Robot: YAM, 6 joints.
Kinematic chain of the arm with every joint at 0, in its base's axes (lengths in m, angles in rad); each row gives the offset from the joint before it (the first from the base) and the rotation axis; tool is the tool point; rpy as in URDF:
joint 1: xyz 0 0 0.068 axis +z
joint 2: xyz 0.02 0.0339 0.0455 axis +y
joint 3: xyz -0.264 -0.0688 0 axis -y
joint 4: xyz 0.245 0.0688 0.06 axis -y
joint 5: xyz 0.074 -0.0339 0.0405 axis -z
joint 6: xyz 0.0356 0 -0.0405 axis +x
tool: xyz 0 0 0 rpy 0 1.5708 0
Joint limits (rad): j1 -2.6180..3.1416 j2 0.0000..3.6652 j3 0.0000..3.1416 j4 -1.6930..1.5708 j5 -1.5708..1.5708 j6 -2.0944..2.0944
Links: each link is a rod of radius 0.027 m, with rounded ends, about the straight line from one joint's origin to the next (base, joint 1, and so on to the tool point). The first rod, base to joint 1, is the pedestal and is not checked.
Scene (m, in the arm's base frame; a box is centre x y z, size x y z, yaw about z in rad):
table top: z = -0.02
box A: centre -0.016 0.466 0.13 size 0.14 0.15 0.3 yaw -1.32
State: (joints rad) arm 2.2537 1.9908 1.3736 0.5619 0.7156 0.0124
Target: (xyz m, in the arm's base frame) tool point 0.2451 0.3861 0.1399
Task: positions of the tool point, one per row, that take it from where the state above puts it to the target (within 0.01 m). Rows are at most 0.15 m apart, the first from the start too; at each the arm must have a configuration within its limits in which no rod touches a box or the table.
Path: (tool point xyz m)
1: -0.1595 0.3900 0.3232
2: -0.0516 0.3655 0.3798
3: 0.0350 0.3073 0.4247
4: 0.0970 0.3698 0.3446
5: 0.1720 0.3973 0.2476
6: 0.2451 0.3861 0.1399

